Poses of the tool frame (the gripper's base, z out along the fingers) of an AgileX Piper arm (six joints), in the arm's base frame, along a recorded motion.
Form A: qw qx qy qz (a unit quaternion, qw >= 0); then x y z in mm.
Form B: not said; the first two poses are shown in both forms.
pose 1, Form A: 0.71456 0.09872 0.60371 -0.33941 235.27 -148.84 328.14
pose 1, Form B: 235.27 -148.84 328.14 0.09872 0.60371 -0.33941 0.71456
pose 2, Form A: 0.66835 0.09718 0.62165 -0.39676 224.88 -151.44 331.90
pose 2, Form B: 224.88 -151.44 331.90 0.09718 0.62165 -0.39676 0.66835
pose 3, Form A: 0.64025 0.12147 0.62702 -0.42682 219.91 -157.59 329.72
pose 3, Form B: 219.91 -157.59 329.72 0.12147 0.62702 -0.42682 0.64025
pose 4, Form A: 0.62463 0.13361 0.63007 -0.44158 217.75 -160.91 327.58
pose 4, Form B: 217.75 -160.91 327.58 0.13361 0.63007 -0.44158 0.62463
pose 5, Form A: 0.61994 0.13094 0.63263 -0.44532 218.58 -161.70 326.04
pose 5, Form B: 218.58 -161.70 326.04 0.13094 0.63263 -0.44532 0.61994
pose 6, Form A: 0.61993 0.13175 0.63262 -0.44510 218.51 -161.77 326.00
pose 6, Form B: 218.51 -161.77 326.00 0.13175 0.63262 -0.44510 0.61993
